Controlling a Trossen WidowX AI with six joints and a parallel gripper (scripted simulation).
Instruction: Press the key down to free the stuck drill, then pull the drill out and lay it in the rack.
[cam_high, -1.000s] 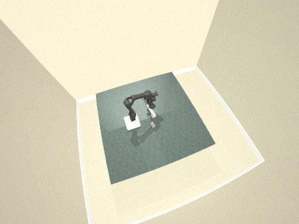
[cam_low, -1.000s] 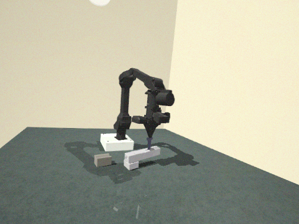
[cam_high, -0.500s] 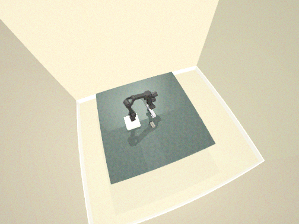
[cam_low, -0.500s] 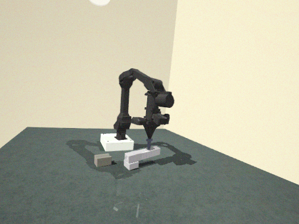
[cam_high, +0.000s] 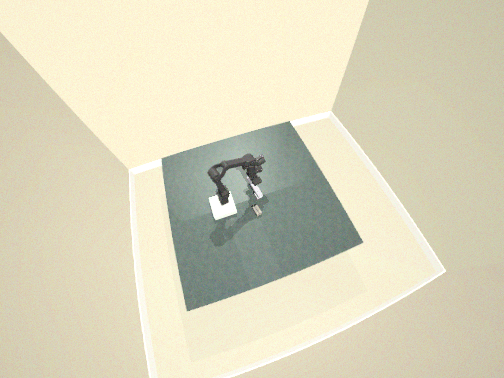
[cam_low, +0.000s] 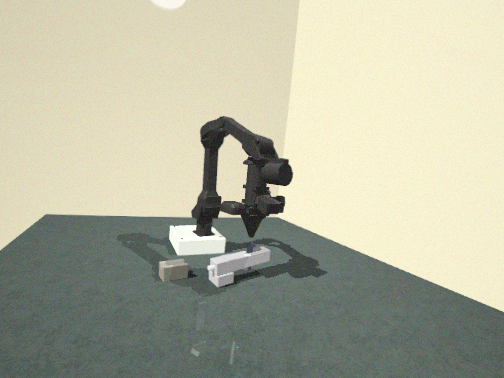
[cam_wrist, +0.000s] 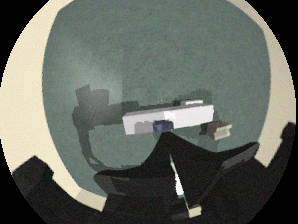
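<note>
The key is 50 mm below my gripper tip. Round my gripper tip: yellow drill: 70 mm to the right, 70 mm below; grey slatted rack: 200 mm to the right, 100 mm below, 70 mm behind; fixture: 70 mm below, 30 mm to the right.
</note>
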